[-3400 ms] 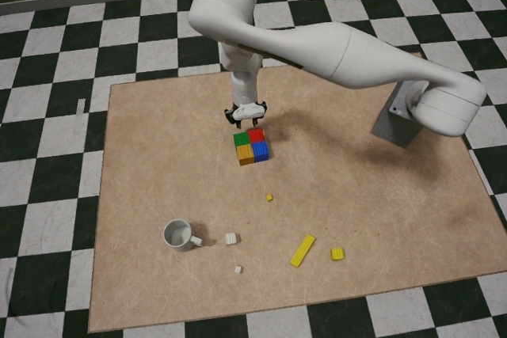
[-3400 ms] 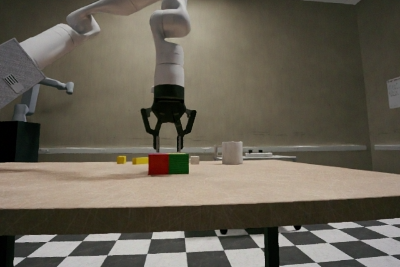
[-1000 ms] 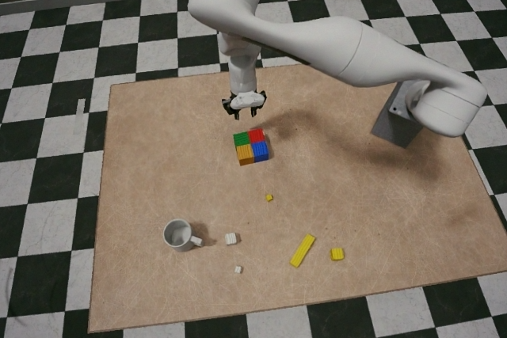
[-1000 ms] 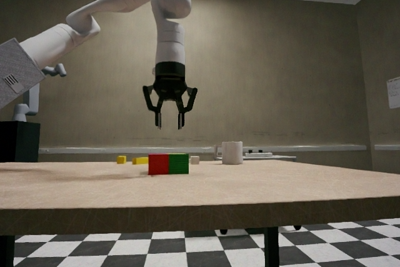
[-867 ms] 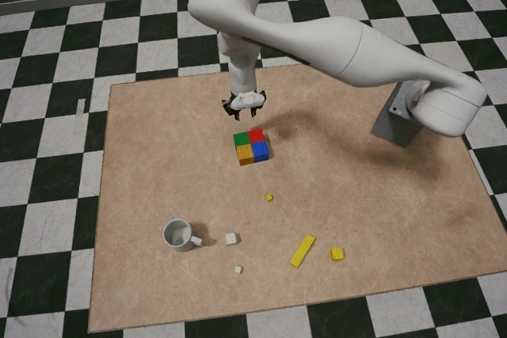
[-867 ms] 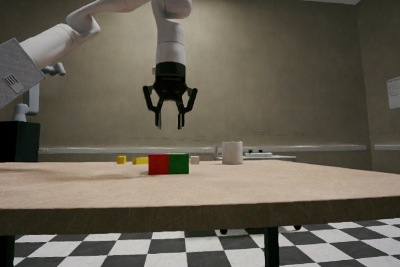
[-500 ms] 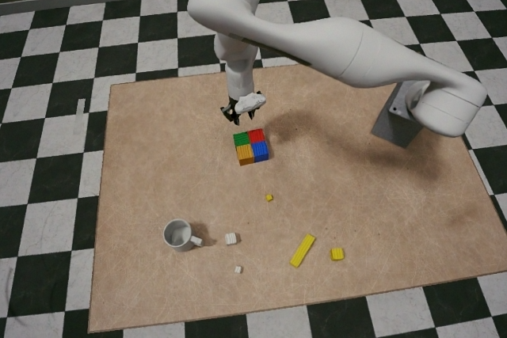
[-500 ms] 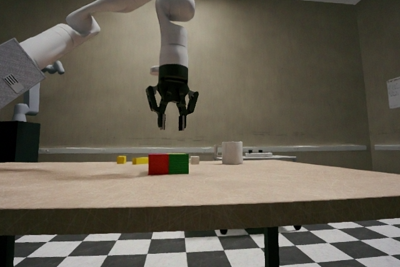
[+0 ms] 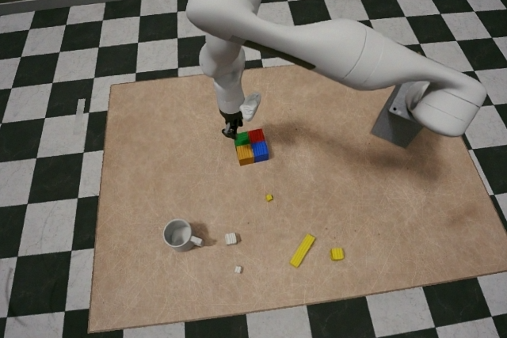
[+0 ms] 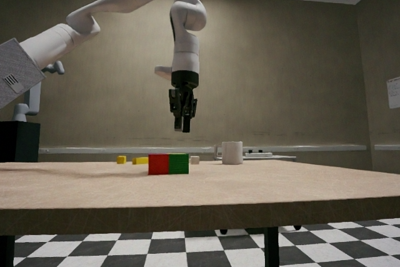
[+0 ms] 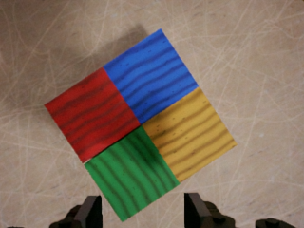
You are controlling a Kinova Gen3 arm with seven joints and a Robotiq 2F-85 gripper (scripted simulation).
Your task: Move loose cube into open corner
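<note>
My hand is 10 mm past the green cube, 10 mm to the left of it and 100 mm above it. Round my hand: red cube: 60 mm behind, 20 mm to the right, 100 mm below; then blue cube: 80 mm behind, 20 mm to the left, 100 mm below; then orange cube: 30 mm behind, 40 mm to the left, 100 mm below.
</note>
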